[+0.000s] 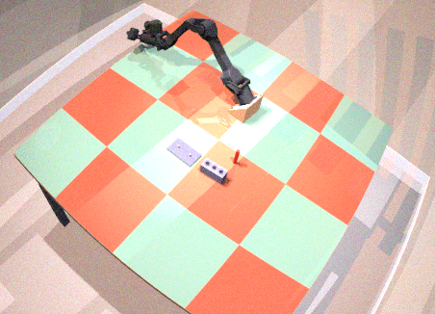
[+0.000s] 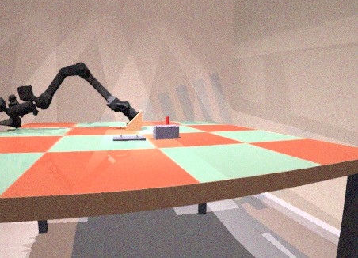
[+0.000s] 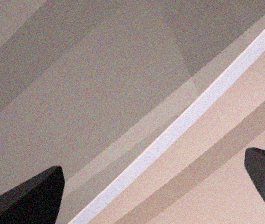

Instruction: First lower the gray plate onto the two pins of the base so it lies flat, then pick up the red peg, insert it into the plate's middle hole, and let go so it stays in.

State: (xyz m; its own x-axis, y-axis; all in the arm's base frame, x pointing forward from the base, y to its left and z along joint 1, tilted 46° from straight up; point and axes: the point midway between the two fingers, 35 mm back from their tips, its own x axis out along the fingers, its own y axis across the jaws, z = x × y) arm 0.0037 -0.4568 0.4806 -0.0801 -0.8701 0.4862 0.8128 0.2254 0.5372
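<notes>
Right now the gray plate is 78 cm to the left of my gripper tip, 34 cm ahead of it and 2 cm below it. Round my gripper tip: red peg: 81 cm to the left, 24 cm ahead, 2 cm below; flat base: 63 cm to the left, 34 cm ahead, 5 cm below.
</notes>
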